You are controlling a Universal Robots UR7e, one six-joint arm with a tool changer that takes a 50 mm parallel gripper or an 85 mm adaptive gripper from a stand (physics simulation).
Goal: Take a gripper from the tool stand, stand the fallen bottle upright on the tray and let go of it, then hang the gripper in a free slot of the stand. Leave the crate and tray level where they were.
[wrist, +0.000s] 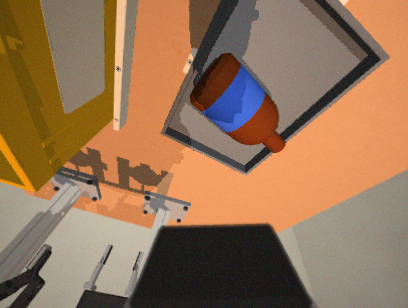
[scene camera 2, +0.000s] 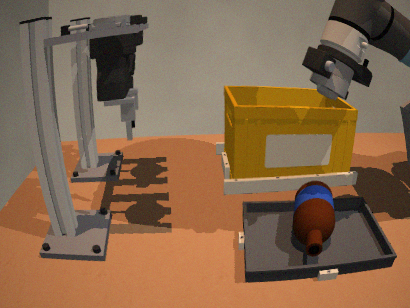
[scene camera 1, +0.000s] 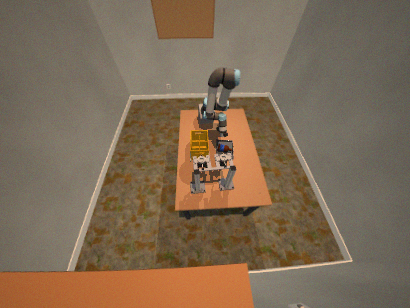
Scene:
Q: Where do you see a brown bottle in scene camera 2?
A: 314,217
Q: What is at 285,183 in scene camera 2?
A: A pale locating strip.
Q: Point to a dark grey tray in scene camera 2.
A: At 271,251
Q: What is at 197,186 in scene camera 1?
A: A tool stand.

